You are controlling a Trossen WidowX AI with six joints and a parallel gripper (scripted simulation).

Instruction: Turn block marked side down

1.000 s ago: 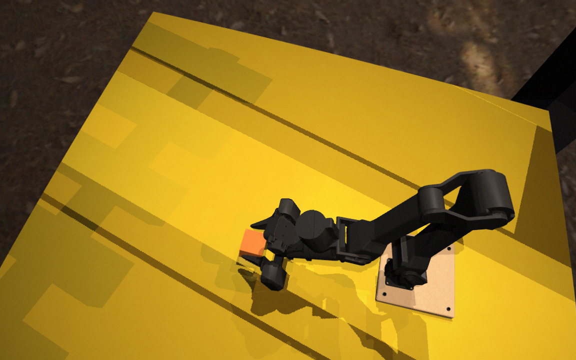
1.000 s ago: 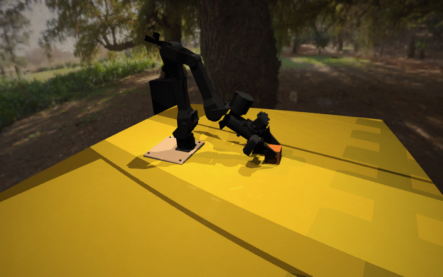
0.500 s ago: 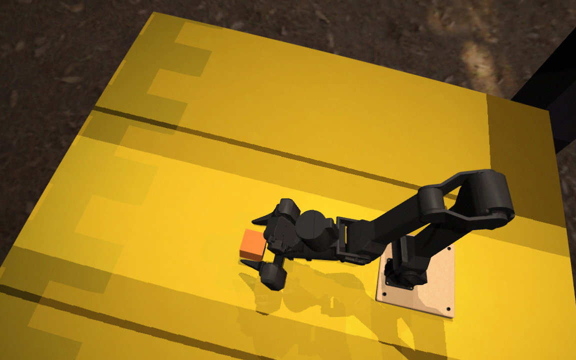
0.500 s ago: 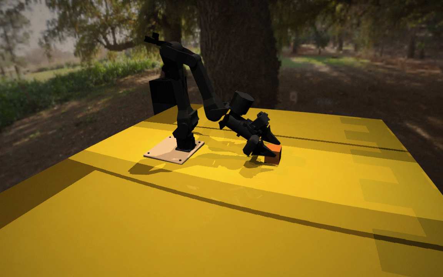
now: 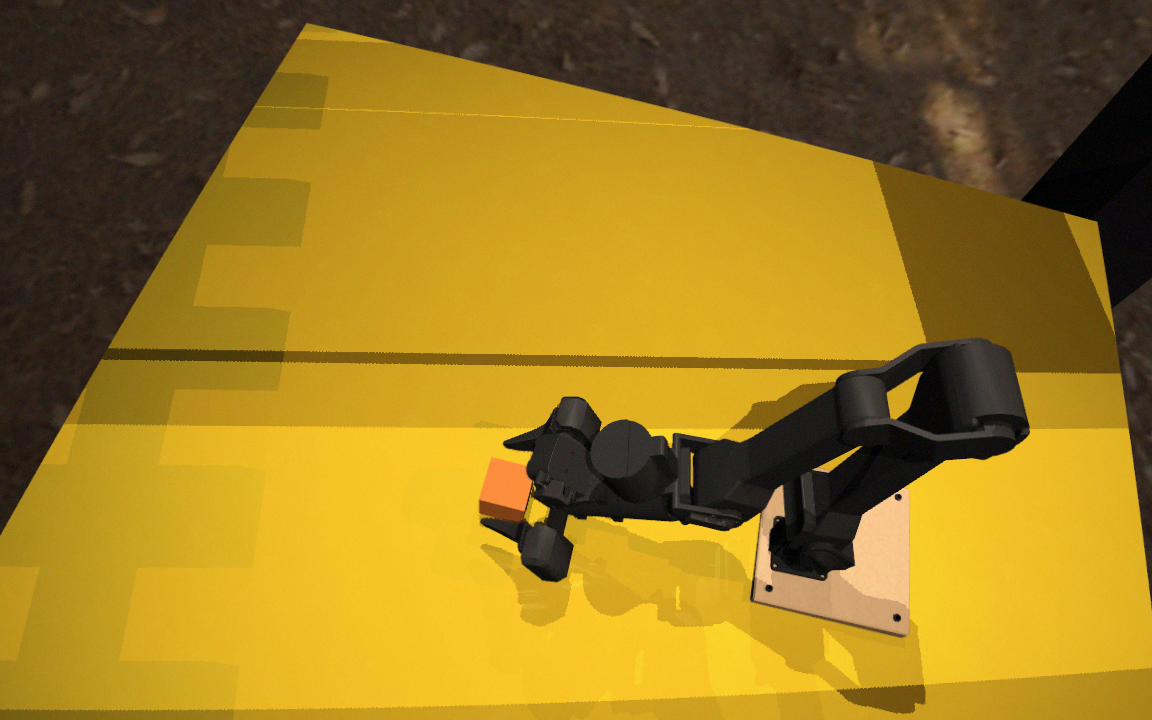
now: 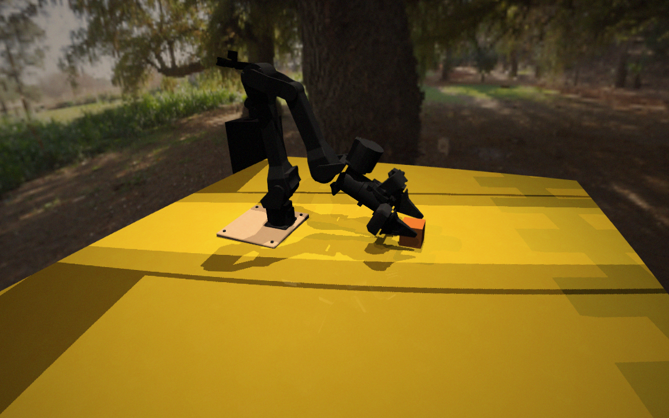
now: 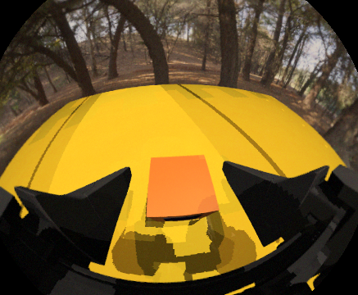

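My gripper tip is 30 mm past the block and 20 mm above it.
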